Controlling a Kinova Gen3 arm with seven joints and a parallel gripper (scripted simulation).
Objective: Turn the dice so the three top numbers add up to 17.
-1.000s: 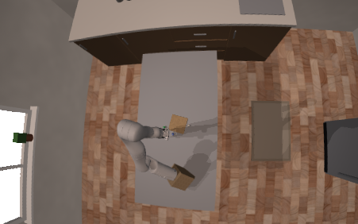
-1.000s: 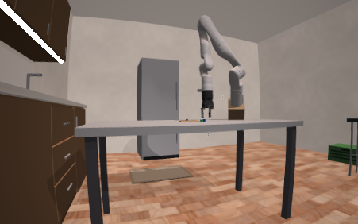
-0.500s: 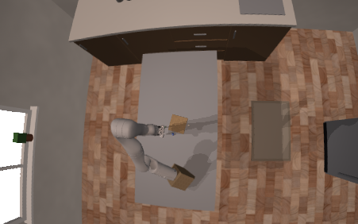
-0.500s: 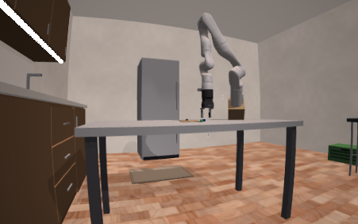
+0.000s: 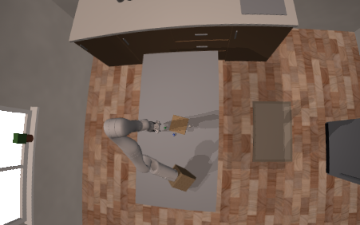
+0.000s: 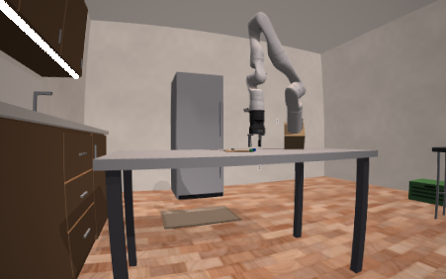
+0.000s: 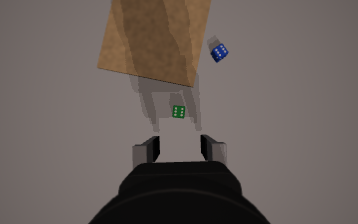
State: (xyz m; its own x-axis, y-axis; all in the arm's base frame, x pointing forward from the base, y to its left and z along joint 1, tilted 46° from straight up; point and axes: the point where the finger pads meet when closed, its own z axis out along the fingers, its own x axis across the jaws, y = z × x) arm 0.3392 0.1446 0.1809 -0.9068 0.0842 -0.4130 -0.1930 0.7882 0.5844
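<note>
My hand is 40 mm to the left of the green die, 40 mm above it and 10 mm short of it. The rest, counted from my hand: white die: 240 mm to the right, 70 mm ahead, 40 mm below; then tan mat: 150 mm to the right, 60 mm ahead, 40 mm below; then blue die: 130 mm to the right, 40 mm below, 30 mm behind.
</note>
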